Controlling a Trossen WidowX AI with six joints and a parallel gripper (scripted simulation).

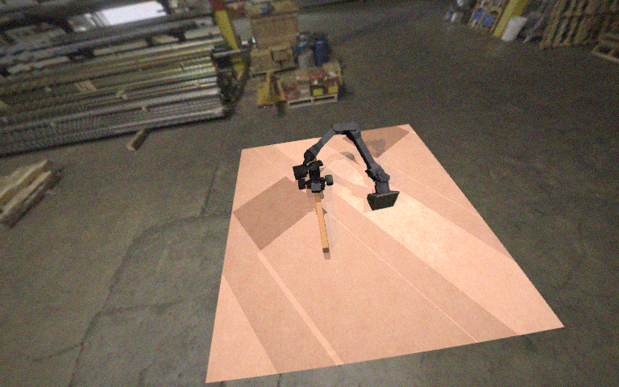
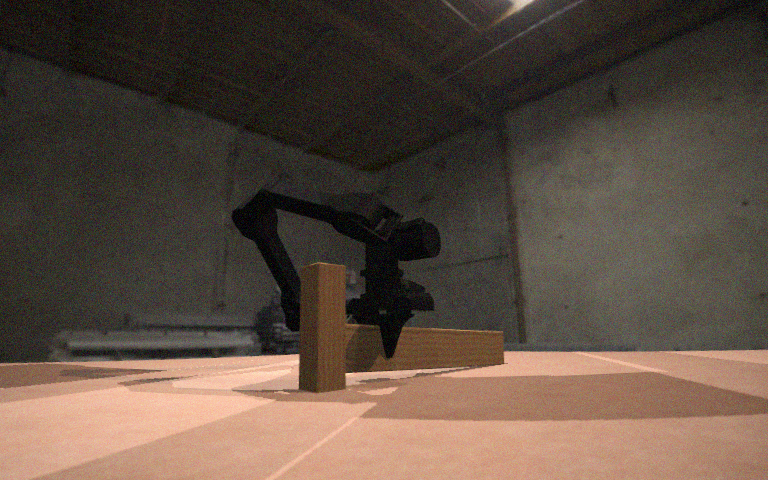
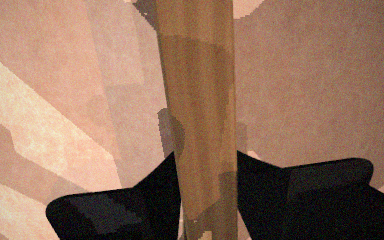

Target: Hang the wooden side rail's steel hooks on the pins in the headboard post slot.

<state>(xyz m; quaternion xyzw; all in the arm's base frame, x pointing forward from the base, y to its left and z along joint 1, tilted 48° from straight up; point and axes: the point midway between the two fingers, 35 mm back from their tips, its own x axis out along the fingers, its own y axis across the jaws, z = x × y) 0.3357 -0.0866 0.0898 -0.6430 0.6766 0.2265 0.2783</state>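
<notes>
Right now the headboard post is 1 cm behind my gripper tip, 12 cm to the right of it and 4 cm above it.
</notes>
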